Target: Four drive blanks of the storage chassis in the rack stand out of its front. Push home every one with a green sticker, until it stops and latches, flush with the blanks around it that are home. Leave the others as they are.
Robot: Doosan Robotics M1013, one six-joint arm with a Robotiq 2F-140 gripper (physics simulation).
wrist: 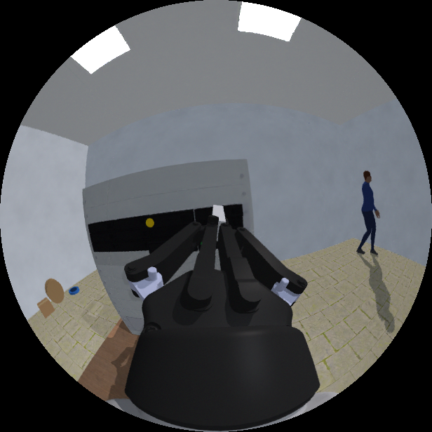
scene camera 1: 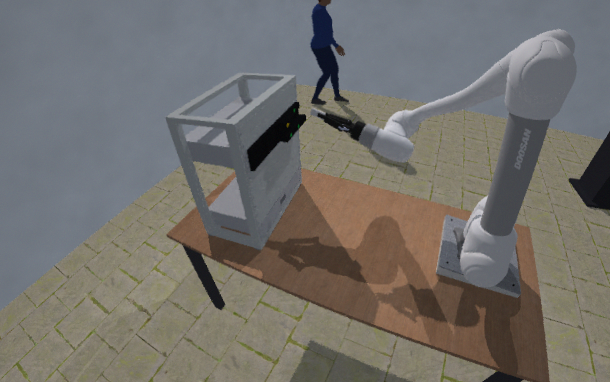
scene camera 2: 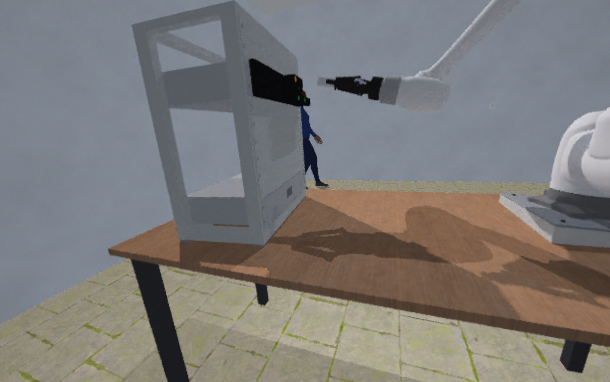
Observation:
The pictures show: the gripper and a grey rack.
The gripper shows as well in the wrist view.

